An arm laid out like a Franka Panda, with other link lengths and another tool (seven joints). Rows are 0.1 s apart.
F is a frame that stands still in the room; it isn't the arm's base.
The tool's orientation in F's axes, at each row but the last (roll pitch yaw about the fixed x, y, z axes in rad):
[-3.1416 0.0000 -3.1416]
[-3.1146 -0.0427 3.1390]
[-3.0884 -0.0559 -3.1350]
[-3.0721 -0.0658 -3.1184]
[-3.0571 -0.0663 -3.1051]
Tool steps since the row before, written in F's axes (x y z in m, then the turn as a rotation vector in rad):
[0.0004 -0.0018 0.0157 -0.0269 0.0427 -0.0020]
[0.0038 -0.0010 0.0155 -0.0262 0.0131 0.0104]
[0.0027 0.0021 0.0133 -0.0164 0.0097 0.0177]
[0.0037 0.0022 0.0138 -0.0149 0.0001 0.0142]
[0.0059 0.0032 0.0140 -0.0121 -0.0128 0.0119]
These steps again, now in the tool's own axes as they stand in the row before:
[-0.0004 -0.0018 -0.0157 0.0269 0.0427 0.0020]
[-0.0031 -0.0014 -0.0156 0.0267 0.0128 -0.0096]
[-0.0020 0.0014 -0.0135 0.0173 0.0089 -0.0173]
[-0.0028 0.0011 -0.0141 0.0158 -0.0005 -0.0132]
[-0.0051 0.0018 -0.0146 0.0133 -0.0132 -0.0100]

